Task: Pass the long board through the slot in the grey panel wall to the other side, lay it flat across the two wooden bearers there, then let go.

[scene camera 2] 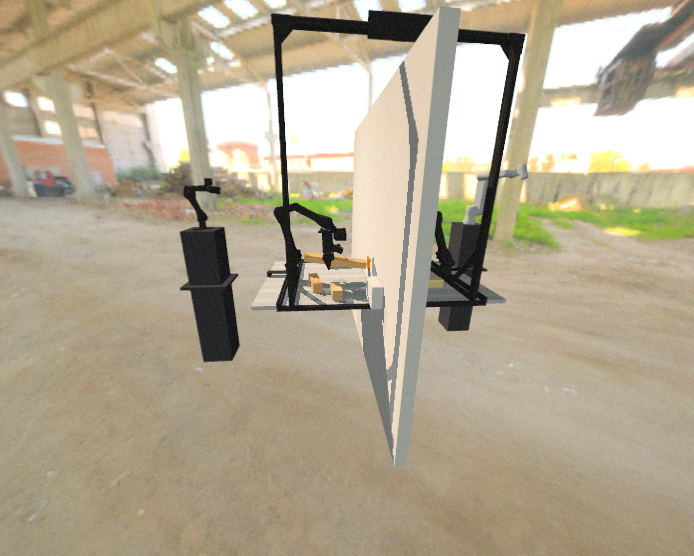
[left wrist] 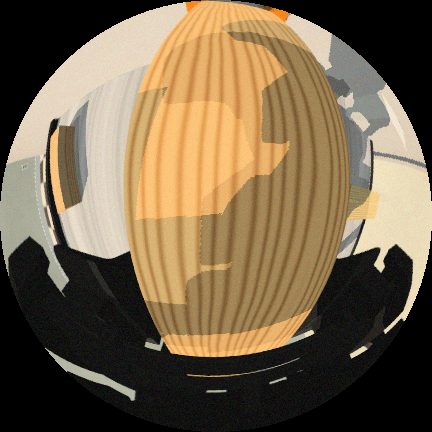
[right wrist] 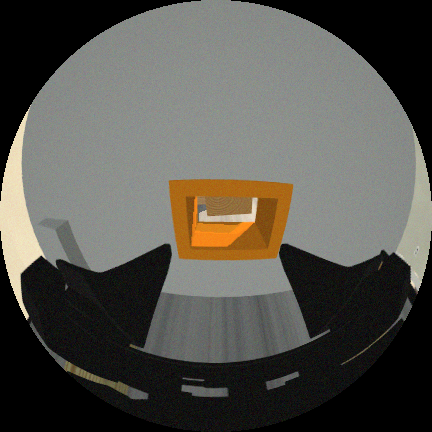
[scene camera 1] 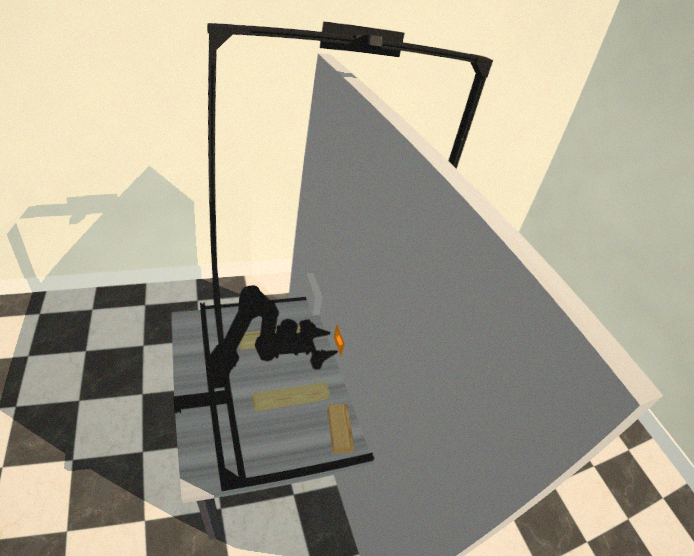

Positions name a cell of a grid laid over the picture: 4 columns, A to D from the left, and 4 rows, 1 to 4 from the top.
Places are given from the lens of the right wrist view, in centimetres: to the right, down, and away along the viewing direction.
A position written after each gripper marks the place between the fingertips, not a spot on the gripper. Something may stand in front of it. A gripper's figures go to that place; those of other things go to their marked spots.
right gripper (right wrist: C3): 1, 2, 10
orange-framed slot (right wrist: B3): 0, 2, 13
grey panel wall (right wrist: B1): 0, -8, 7
